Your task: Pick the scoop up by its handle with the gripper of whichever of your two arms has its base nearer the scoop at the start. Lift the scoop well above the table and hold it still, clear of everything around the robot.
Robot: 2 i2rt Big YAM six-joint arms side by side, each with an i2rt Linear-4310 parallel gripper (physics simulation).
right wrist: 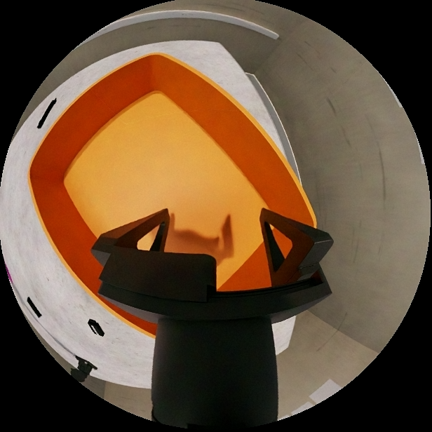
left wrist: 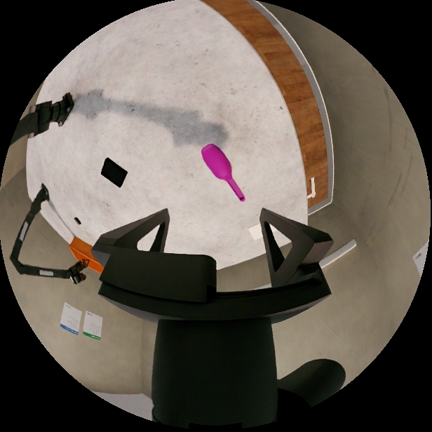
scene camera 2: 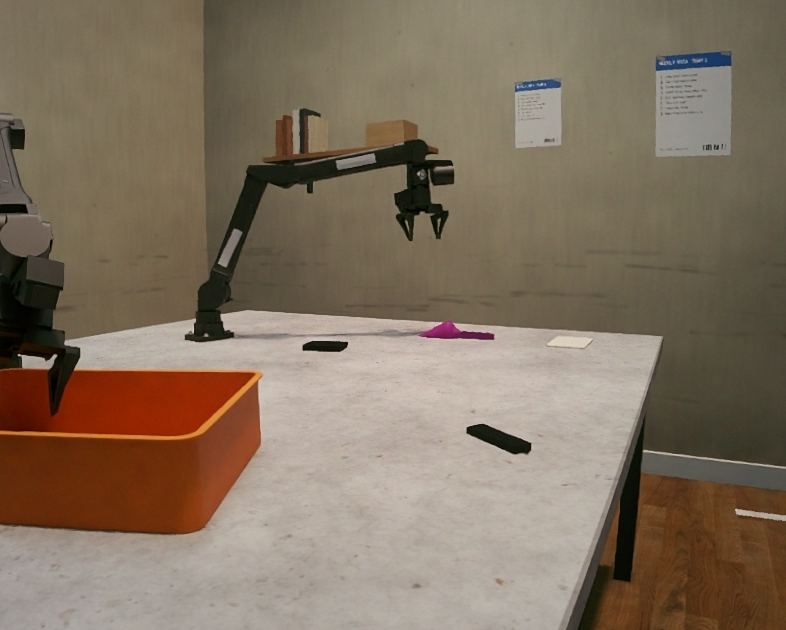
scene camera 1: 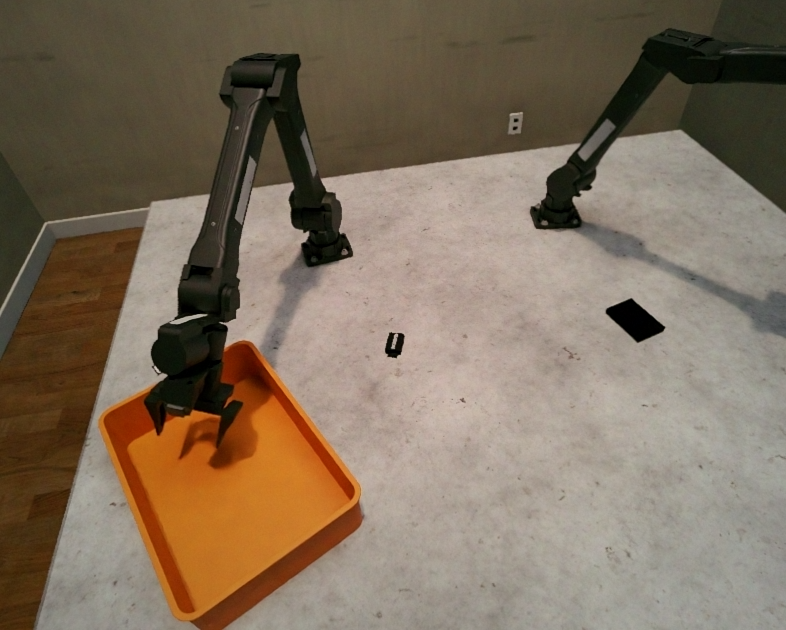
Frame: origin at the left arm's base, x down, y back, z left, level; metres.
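Seen in the pictures: left gripper, between the fingertips: [scene camera 2: 424, 240]; right gripper, between the fingertips: [scene camera 2: 12, 411] [scene camera 1: 188, 440]; left arm's base, origin of its link: [scene camera 2: 209, 338] [scene camera 1: 554, 219]; right arm's base, origin of its link: [scene camera 1: 327, 252].
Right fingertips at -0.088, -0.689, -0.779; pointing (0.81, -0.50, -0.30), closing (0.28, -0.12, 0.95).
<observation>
Offsets run from my right fingertips to a thing's top centre, as dx, dy, dz. "spot": to the spot under its first point.
The magenta scoop @[+0.042, +0.117, +1.198] [scene camera 2: 450, 330] [left wrist: 217, 162] lies on the table. In the left wrist view its handle points down and right, toward my left gripper's fingers. In scene camera 2 the handle points right. My left gripper [scene camera 2: 422, 237] [left wrist: 214, 212] is open and empty, pointing down, high above the table near the scoop. My right gripper [scene camera 1: 189, 438] [right wrist: 214, 212] is open and empty over the orange tray. The scoop does not show in scene camera 1; a sliver of it shows at the left edge of the right wrist view.
The orange tray @[-0.012, -0.031, +0.063] [scene camera 1: 308, 429] [scene camera 2: 131, 485] [right wrist: 230, 115] stands below my right gripper. A flat black block @[+0.073, +0.302, +0.857] [scene camera 1: 635, 320] [scene camera 2: 324, 345] [left wrist: 114, 172] and a pale flat square @[spot: +0.083, -0.185, +1.286] [scene camera 2: 569, 341] [left wrist: 256, 231] lie near the scoop. A small black object @[+0.072, +0.261, +0.342] [scene camera 1: 394, 344] and a long black bar @[+0.078, -0.383, +0.477] [scene camera 2: 498, 438] also lie on the table.
</observation>
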